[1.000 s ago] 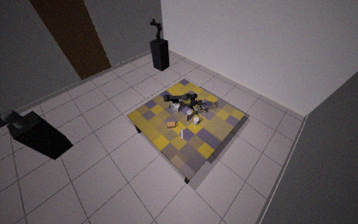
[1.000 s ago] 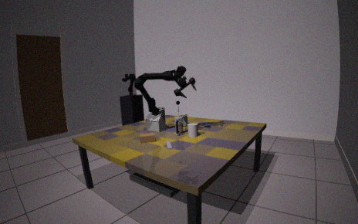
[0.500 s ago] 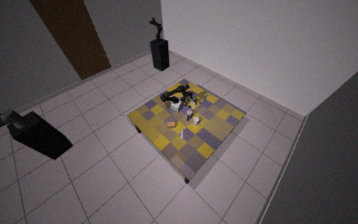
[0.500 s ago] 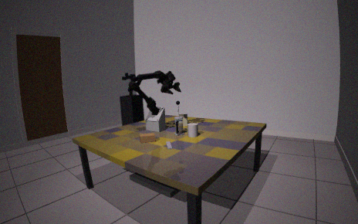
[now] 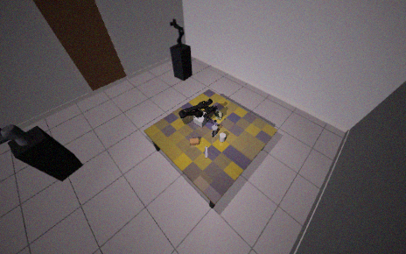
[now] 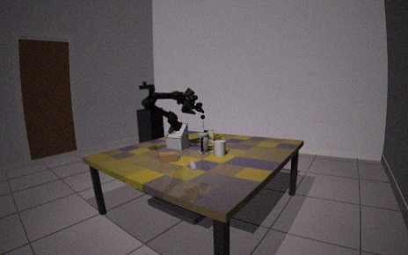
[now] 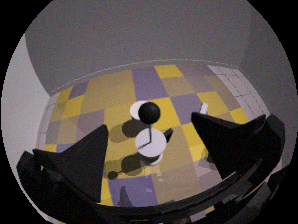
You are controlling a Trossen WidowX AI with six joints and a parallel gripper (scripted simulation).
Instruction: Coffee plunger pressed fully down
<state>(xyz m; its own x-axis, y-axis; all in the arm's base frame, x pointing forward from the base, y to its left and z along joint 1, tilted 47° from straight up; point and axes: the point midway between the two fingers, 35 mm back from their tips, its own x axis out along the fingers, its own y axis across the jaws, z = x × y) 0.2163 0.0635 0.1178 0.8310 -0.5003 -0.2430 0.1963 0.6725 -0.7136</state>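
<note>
Right now the coffee press is 160 mm below my gripper tip, 30 mm ahead of it and 20 mm to the right of it.
</note>
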